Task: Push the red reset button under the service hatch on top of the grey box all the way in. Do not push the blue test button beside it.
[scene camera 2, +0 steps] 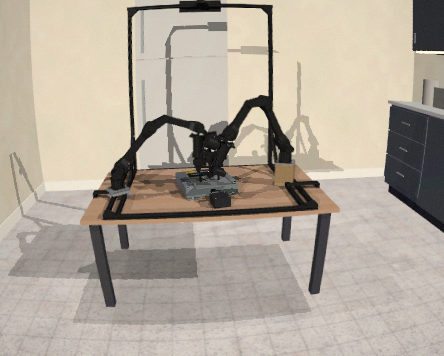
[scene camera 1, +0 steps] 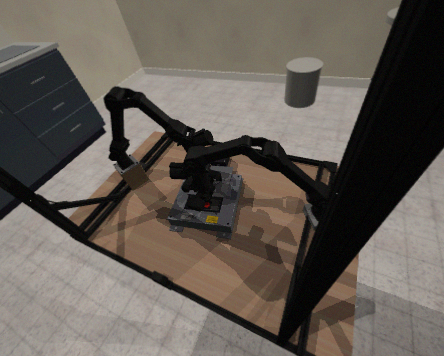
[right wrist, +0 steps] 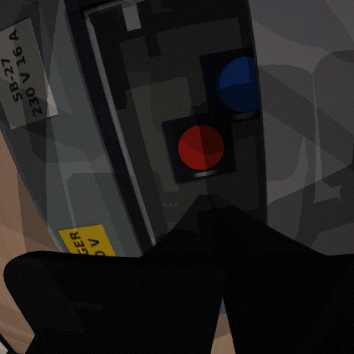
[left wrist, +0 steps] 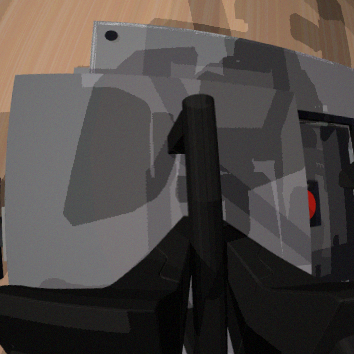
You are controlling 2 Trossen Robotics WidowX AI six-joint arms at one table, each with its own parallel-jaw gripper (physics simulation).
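The grey box [scene camera 1: 231, 209] [scene camera 2: 200, 191] [left wrist: 165, 37] stands on the table. Its hatch [left wrist: 50, 150] [right wrist: 300, 125] is a grey plate standing open beside a dark recess. My left gripper [left wrist: 199, 223] is shut on the hatch's black bar handle [left wrist: 200, 150]. The red button [scene camera 1: 207, 205] [left wrist: 312, 205] [right wrist: 201, 147] shows in the recess; the hatch edge partly covers it in the left wrist view. The blue button [right wrist: 240, 85] is beside it, partly covered by the hatch edge. My right gripper [right wrist: 206, 203] is shut and empty, its tips close to the red button in the picture; their height above it is unclear.
A yellow label [scene camera 1: 212, 219] [right wrist: 89, 240] and a white label [right wrist: 25, 75] are on the box beside the recess. A small black block [scene camera 2: 220, 199] stands by the box. Black rails [scene camera 2: 175, 214] border the wooden table [scene camera 1: 160, 250]. Both arms are close together over the box.
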